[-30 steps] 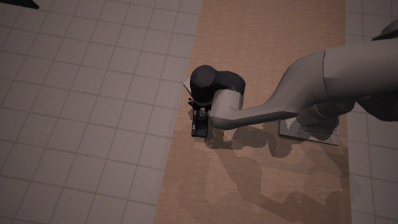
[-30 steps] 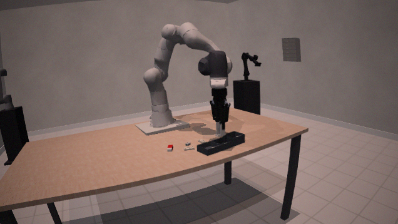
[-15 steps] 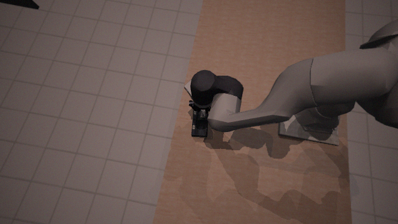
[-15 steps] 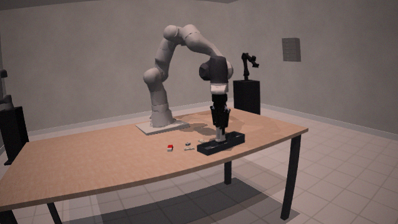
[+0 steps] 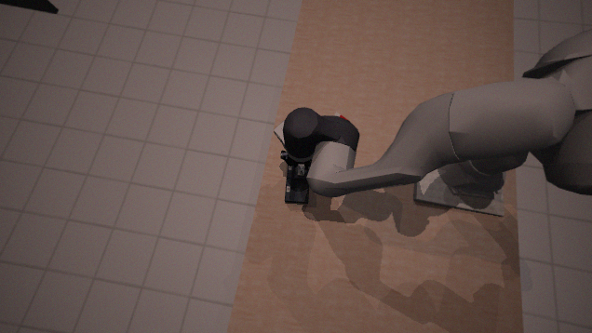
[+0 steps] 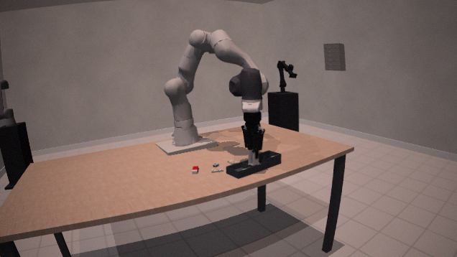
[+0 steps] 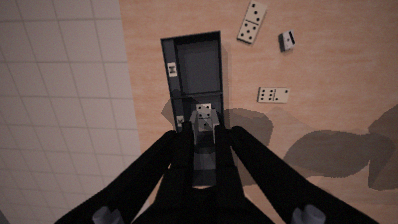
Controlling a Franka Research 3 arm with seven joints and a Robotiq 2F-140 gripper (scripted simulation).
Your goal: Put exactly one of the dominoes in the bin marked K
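Right now my hand is 1 cm short of the bin and 3 cm above it. Round my hand: red-and-white block (8 cm behind, 25 cm to the right, 4 cm below); white domino (3 cm below); grey piece (10 cm behind, 14 cm to the right, 4 cm below).
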